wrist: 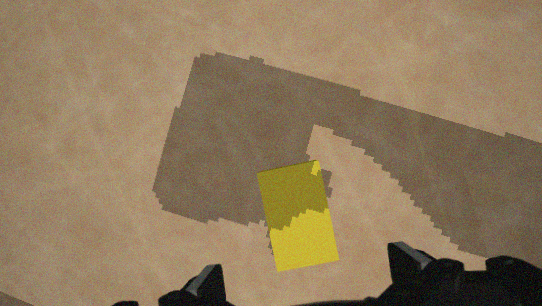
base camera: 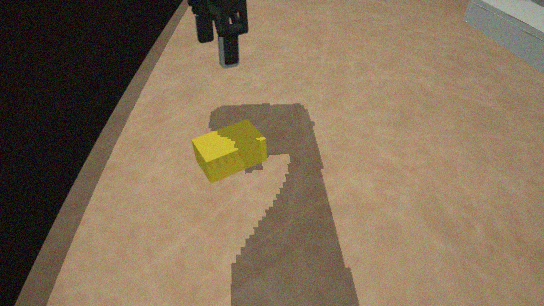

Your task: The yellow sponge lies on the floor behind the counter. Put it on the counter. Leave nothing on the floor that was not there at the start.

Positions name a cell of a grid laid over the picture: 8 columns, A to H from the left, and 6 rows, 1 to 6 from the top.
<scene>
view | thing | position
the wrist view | my gripper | E6
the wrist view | yellow sponge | E4
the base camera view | my gripper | D2
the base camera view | yellow sponge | D3
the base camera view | dark counter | B2
</scene>
